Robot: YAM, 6 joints.
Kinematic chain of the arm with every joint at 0, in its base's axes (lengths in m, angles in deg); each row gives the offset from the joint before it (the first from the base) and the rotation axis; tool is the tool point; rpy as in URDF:
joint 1: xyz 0 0 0.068 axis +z
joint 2: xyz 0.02 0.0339 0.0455 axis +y
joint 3: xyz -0.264 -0.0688 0 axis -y
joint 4: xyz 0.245 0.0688 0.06 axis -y
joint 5: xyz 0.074 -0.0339 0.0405 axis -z
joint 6: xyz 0.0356 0 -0.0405 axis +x
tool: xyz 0 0 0 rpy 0 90 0
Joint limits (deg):
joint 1: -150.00..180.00
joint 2: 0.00..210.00
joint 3: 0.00..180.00
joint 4: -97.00..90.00
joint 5: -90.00..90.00
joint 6: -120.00..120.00
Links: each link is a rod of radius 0.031 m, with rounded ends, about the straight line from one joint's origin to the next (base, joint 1, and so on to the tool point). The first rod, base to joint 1, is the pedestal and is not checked.
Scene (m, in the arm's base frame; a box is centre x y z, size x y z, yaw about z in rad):
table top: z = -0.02
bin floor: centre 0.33 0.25 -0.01 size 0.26 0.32 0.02 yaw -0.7
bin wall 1: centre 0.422 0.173 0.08 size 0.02 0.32 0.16 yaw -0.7
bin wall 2: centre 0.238 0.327 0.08 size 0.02 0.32 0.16 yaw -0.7
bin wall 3: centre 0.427 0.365 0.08 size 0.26 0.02 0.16 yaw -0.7
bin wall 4: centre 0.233 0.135 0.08 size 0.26 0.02 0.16 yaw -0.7
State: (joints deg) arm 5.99 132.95 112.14 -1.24 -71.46 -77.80
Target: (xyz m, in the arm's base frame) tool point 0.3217 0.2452 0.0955
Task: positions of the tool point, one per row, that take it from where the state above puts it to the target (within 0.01 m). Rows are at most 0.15 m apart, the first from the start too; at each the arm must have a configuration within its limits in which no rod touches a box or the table.
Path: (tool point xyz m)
1: 0.4331 0.1870 0.2692
2: 0.3217 0.2452 0.2819
3: 0.3314 0.2513 0.1869
4: 0.3217 0.2452 0.0955

